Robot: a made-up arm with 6 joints.
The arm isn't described. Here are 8 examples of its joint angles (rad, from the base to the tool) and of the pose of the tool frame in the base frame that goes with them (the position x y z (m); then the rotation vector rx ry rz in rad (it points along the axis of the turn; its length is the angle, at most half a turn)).
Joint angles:
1: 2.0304 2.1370 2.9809 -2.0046 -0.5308 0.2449
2: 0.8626 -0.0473 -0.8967 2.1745 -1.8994 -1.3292
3: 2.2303 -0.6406 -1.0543 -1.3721 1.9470 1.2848
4: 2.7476 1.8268 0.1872 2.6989 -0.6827 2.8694
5: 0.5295 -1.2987 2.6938 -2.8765 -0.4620 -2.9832
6: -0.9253 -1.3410 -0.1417 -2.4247 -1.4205 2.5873
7: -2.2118 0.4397 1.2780 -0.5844 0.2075 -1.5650
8: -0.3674 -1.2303 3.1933 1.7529 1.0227 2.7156
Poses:
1: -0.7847 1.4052 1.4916 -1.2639 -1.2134 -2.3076
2: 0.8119 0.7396 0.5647 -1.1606 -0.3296 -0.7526
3: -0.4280 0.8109 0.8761 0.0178 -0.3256 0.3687
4: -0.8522 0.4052 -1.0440 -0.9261 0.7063 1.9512
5: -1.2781 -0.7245 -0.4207 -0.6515 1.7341 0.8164
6: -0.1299 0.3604 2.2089 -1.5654 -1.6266 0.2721
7: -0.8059 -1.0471 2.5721 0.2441 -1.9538 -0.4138
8: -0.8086 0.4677 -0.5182 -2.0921 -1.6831 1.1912
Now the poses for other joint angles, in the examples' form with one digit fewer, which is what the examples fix.
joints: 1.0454 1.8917 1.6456 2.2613 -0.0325 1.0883
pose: 1.170 2.010 0.171 2.464 1.418 -0.132
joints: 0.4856 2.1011 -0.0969 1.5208 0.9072 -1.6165
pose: -0.074 0.116 -0.992 0.531 2.256 0.657
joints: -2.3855 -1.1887 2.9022 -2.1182 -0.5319 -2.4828
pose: 1.022 0.860 -0.399 0.676 0.927 -0.519
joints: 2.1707 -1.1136 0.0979 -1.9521 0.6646 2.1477
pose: 0.155 -0.050 2.416 0.919 -0.257 1.414
